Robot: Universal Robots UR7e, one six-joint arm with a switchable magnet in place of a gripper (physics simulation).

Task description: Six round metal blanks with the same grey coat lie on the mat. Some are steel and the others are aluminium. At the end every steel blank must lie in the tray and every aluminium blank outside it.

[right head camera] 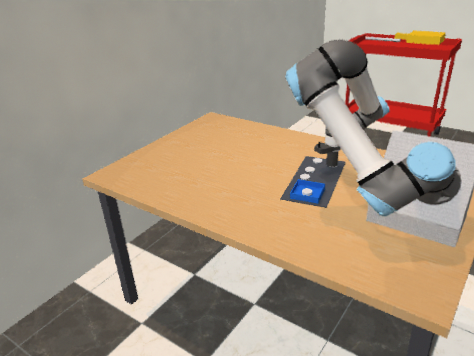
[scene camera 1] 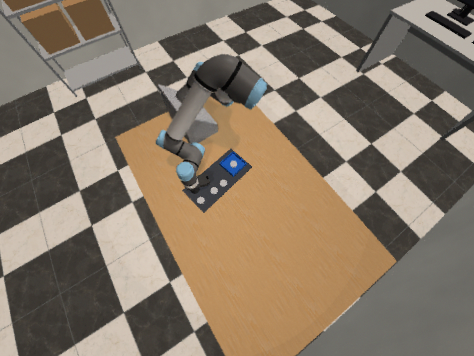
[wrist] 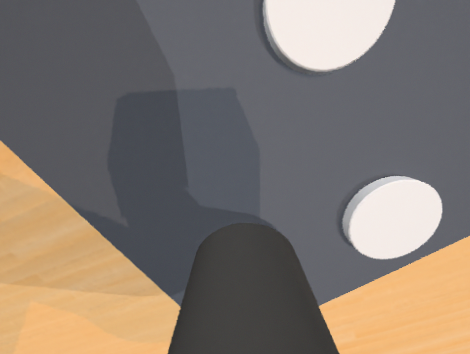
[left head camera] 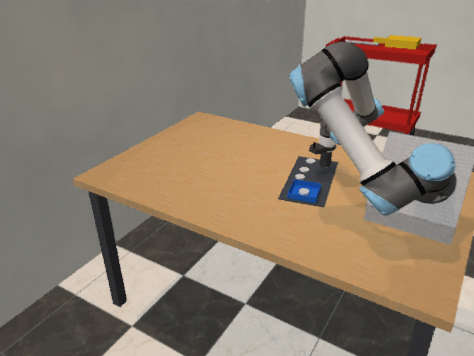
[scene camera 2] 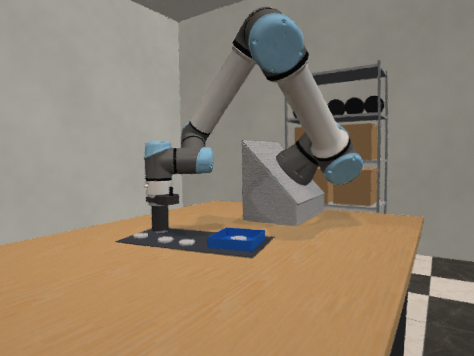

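My magnet (left head camera: 326,164) (right head camera: 332,164) (scene camera 2: 160,228) (wrist: 245,232) is lowered to the far end of the dark mat (left head camera: 320,179) (scene camera 2: 200,246) (wrist: 310,150). Its lower face is hidden, so a blank under it and any hold on it cannot be told. Three blanks lie in a row on the mat: the far blank (left head camera: 310,161) (scene camera 1: 200,200) (scene camera 2: 140,235) (wrist: 395,217), the middle blank (left head camera: 304,169) (scene camera 1: 214,190) (scene camera 2: 165,240) and the near blank (left head camera: 300,176) (scene camera 1: 223,183) (scene camera 2: 187,242). A blank (left head camera: 304,191) (scene camera 1: 233,164) shows inside the blue tray (left head camera: 302,199) (scene camera 2: 230,245).
The mat lies on the wooden table (left head camera: 200,165). The arm's grey sloped base block (scene camera 2: 270,200) stands on the table beyond the tray. A red cart (left head camera: 425,54) and a shelf unit (scene camera 2: 379,150) stand behind. A desk (scene camera 1: 420,12) is at the upper right of scene camera 1.
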